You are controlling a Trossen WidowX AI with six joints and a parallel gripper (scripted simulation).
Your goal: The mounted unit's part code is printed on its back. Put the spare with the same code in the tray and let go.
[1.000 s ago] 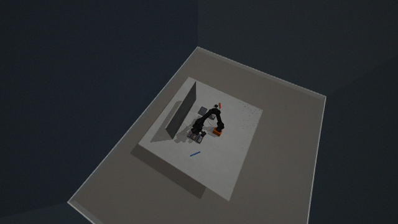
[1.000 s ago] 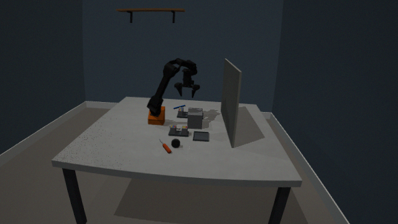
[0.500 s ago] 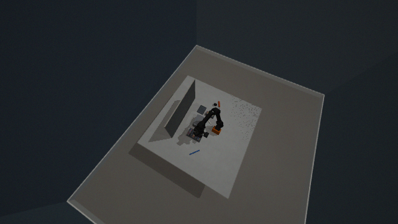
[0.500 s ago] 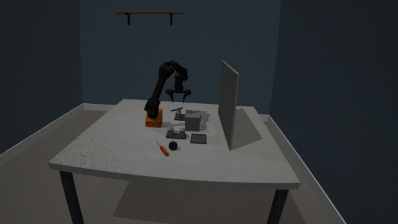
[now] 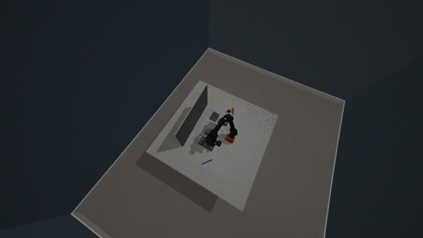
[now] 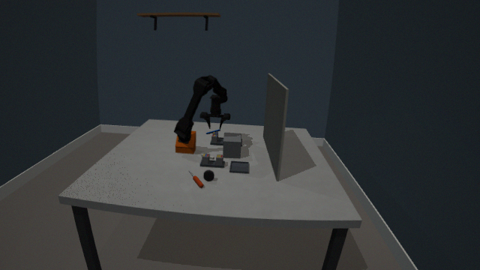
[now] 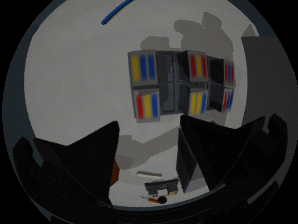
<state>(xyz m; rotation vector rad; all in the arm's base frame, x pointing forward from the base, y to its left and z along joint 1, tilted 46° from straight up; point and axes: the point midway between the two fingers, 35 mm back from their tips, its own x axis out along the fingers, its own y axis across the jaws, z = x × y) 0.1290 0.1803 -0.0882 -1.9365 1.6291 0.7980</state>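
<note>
My gripper tip is 60 mm above the spare, 50 mm to the right of it and 10 mm past it. Round my gripper tip: blue pen 220 mm to the left, 90 mm below, 60 mm behind; then tall grey panel 360 mm ahead, 130 mm above, 90 mm to the right; then grey mounted unit 140 mm ahead, 120 mm to the right, 50 mm below.
</note>
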